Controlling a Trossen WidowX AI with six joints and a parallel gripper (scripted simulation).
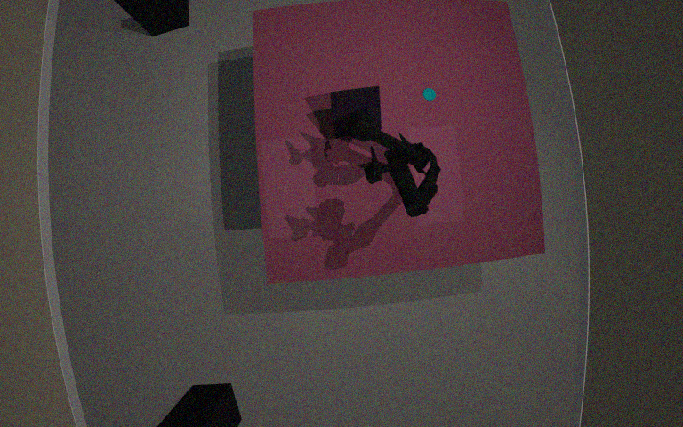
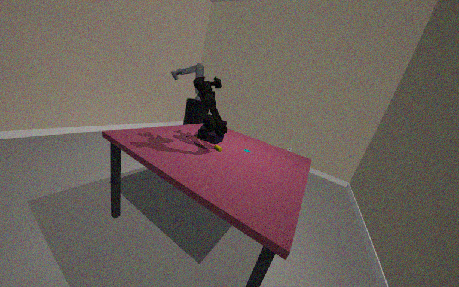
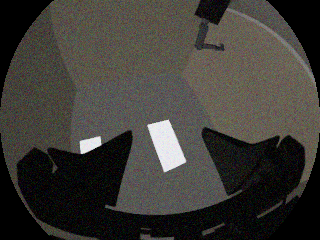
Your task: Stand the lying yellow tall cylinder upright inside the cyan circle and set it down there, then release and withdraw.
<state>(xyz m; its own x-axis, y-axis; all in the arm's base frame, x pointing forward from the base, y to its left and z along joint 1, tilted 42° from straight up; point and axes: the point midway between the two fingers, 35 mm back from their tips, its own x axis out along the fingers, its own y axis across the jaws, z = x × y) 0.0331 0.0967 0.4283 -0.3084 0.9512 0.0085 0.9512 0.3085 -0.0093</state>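
The yellow tall cylinder is 16 cm ahead of my gripper tip, 6 cm to the left of it and 50 cm below it. Also, from my gripper tip: cyan circle (33 cm ahead, 29 cm to the left, 52 cm below).
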